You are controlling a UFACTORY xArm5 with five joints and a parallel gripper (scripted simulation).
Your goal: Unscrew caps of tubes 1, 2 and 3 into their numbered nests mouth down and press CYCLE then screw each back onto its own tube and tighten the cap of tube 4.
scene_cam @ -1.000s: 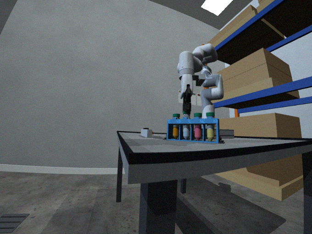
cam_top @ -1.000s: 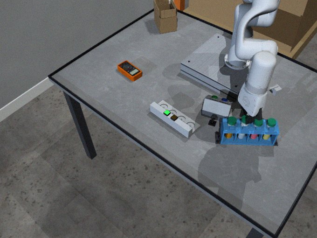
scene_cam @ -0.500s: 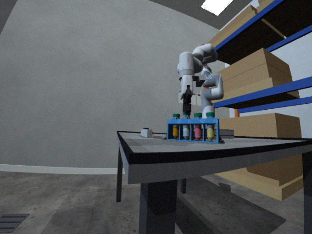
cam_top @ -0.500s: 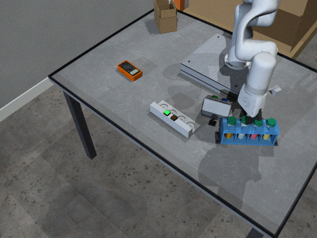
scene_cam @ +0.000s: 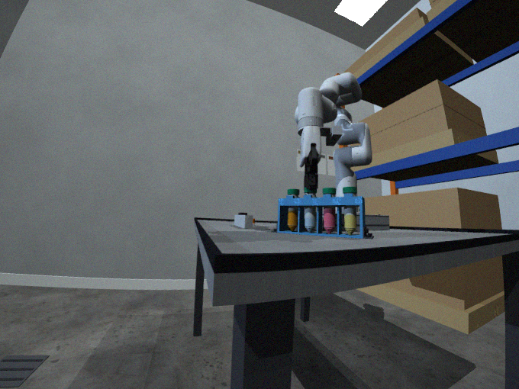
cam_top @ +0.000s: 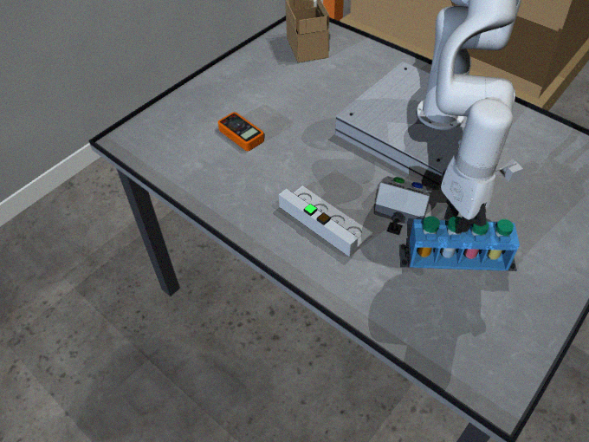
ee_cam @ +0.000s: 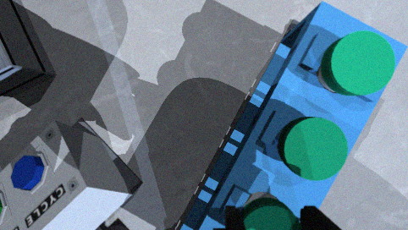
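Right now my hand is 20 mm above the threaded neck. Round my hand: green key 80 mm behind, 190 mm to the right, 70 mm below; then blue key 90 mm behind, 140 mm to the right, 70 mm below; then key housing 70 mm behind, 160 mm to the right, 90 mm below.
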